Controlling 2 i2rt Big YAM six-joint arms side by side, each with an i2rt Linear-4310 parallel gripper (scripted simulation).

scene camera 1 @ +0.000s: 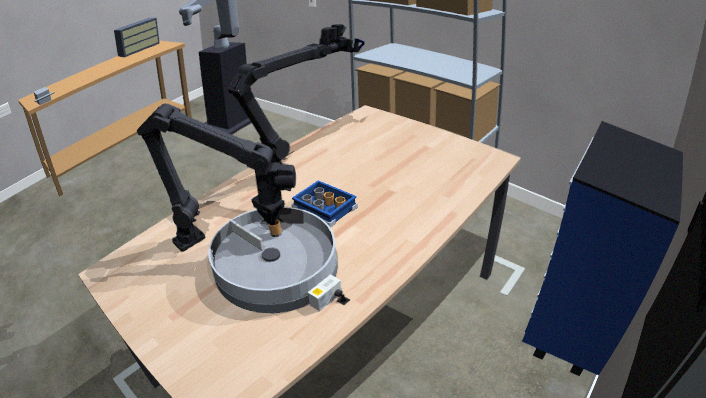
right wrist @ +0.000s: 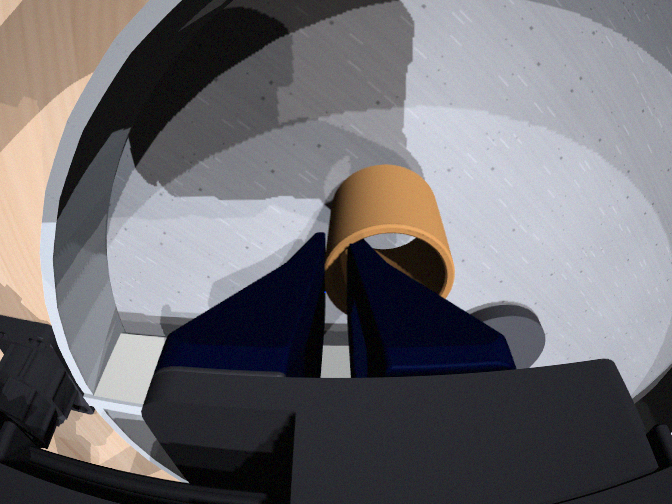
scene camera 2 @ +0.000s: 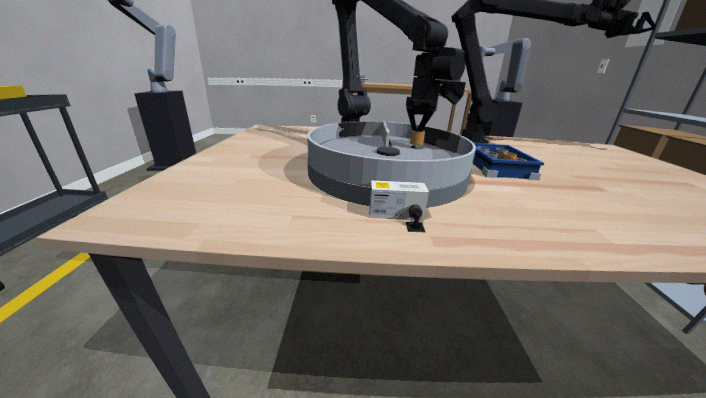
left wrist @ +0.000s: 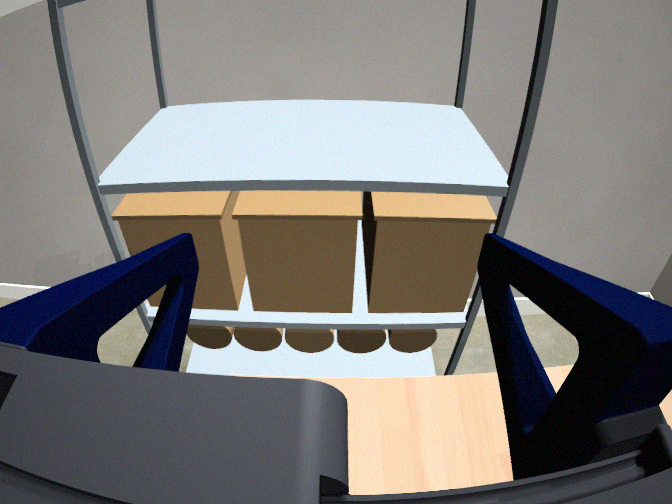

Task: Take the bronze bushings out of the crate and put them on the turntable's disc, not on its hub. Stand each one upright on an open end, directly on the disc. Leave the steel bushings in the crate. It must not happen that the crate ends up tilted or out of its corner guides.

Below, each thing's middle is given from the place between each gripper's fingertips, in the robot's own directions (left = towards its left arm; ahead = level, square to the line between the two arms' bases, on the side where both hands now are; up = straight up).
Labels:
My right hand is 2 cm short of the blue crate (scene camera 2: 507, 168), 27 cm to the right of it and 7 cm above it. Round my right hand: turntable disc (scene camera 1: 302, 249) (7 cm ahead, 9 cm to the right, 4 cm below).
My left hand (scene camera 2: 642, 29) is 260 mm short of the blue crate, 630 mm to the left of it and 450 mm above it. Also, from my left hand: turntable disc 310 mm ahead, 990 mm to the right, 420 mm below.

